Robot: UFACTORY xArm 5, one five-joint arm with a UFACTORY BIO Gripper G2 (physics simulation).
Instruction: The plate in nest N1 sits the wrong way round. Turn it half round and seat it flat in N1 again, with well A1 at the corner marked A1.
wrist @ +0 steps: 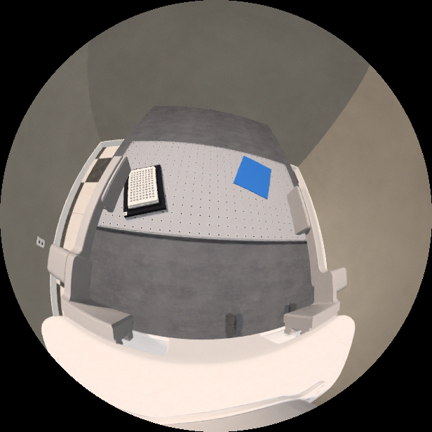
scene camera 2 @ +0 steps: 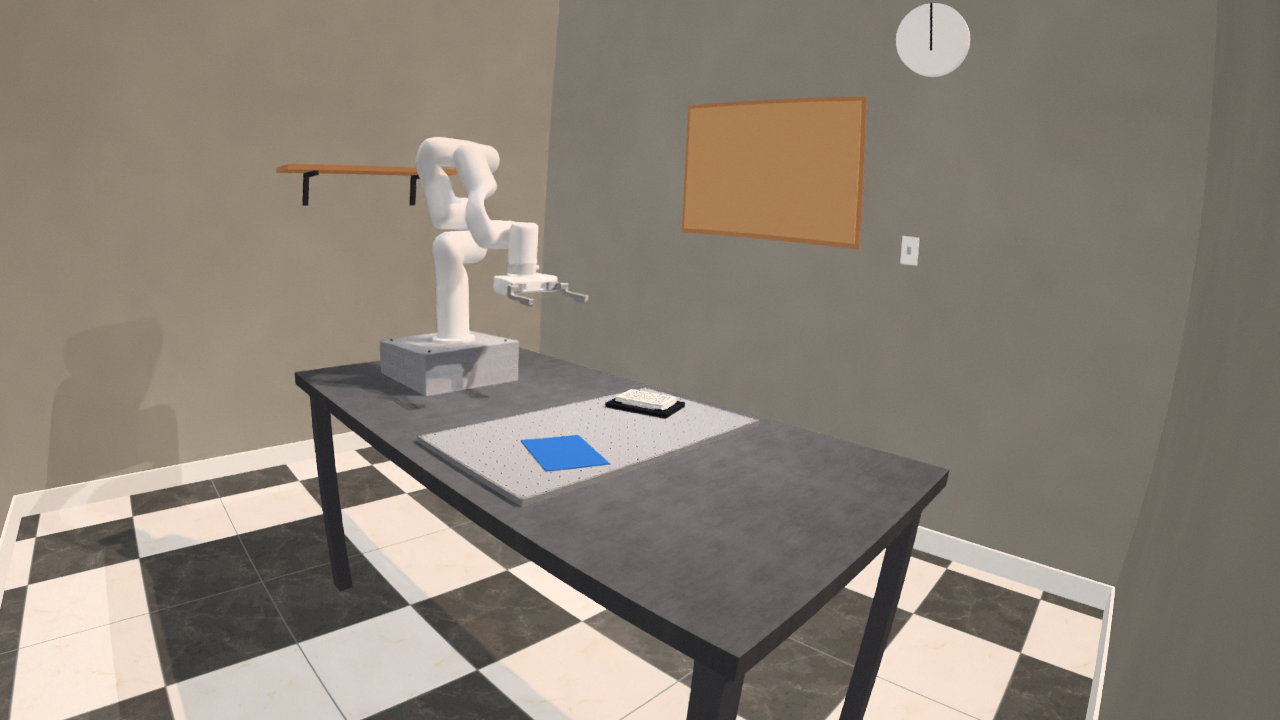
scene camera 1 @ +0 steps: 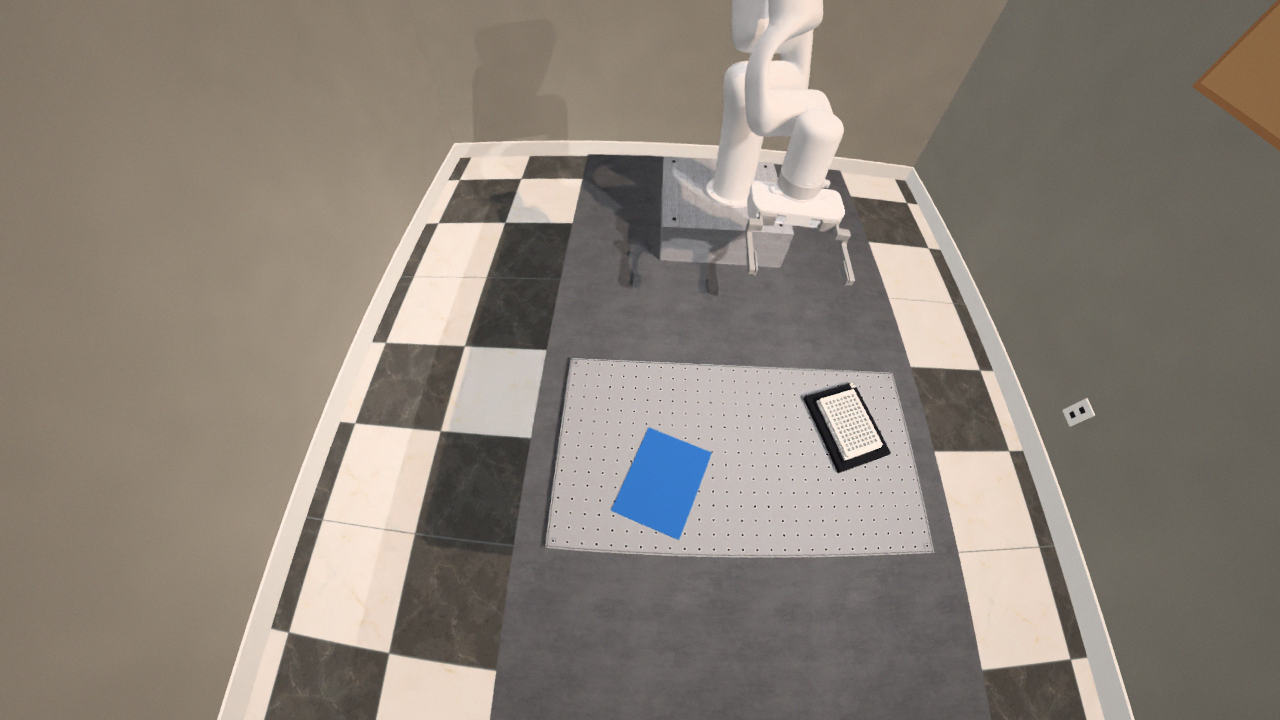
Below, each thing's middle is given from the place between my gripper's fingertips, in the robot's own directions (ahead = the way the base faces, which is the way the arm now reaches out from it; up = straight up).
Scene:
My hand is 23 cm above the white well plate (scene camera 1: 848,422), 18 cm to the right of it and 12 cm short of it. Also, from my hand: flat blue rectangle (scene camera 1: 659,490): 30 cm ahead, 25 cm below, 15 cm to the right.

